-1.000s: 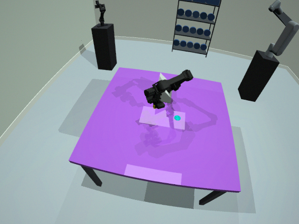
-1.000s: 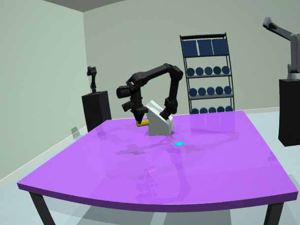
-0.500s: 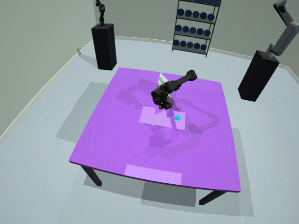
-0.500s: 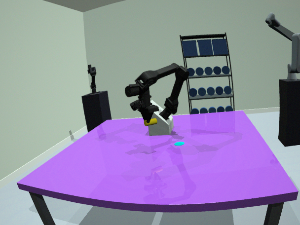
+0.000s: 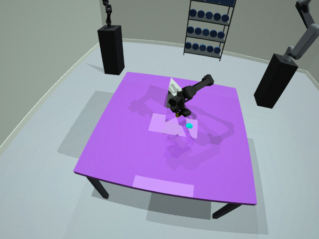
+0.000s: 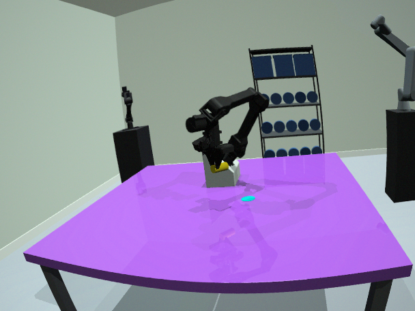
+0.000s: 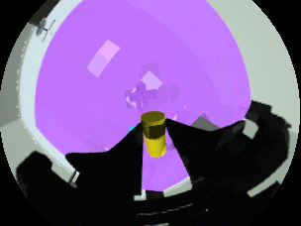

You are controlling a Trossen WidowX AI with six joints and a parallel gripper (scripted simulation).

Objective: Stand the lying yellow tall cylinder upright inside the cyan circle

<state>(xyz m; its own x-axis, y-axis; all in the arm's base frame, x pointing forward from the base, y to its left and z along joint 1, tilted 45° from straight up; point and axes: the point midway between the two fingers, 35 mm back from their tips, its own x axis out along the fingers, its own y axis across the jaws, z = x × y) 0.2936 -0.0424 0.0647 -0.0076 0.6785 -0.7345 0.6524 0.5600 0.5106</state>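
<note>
Now: gripper tip 50 mm past the cyan circle, 110 mm to the right of it and 160 mm above it. From my gripper tip the other things lie so: yellow tall cylinder 20 mm behind, 10 mm to the left.
</note>
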